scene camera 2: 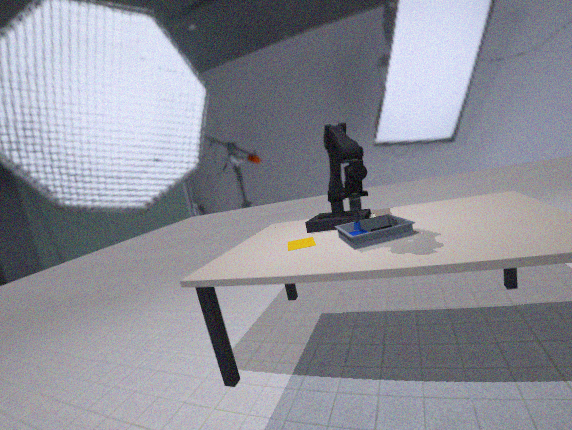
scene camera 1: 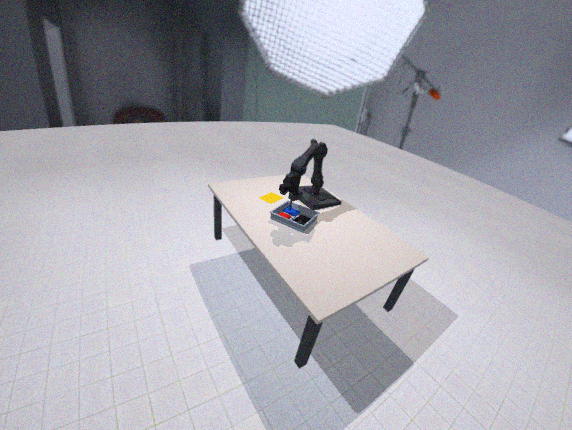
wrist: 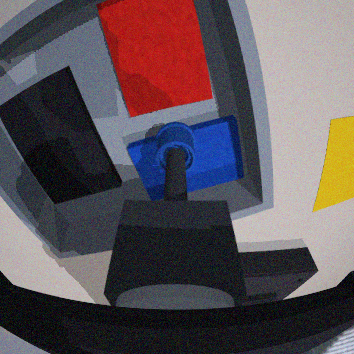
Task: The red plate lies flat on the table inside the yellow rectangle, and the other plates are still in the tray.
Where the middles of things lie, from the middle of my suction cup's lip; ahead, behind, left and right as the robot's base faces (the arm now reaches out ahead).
Right now my suction cup is 60 mm short of the red plate (wrist: 159, 60), 40 mm above it and 10 mm to the right of it. The rest, counted from my suction cup: blue plate (wrist: 218, 159) 40 mm below, 40 mm behind, 20 mm to the right; then dark plate (wrist: 54, 133) 110 mm to the left, 40 mm below, 20 mm behind; then yellow rectangle (wrist: 327, 194) 250 mm to the right, 50 mm below, 50 mm behind.
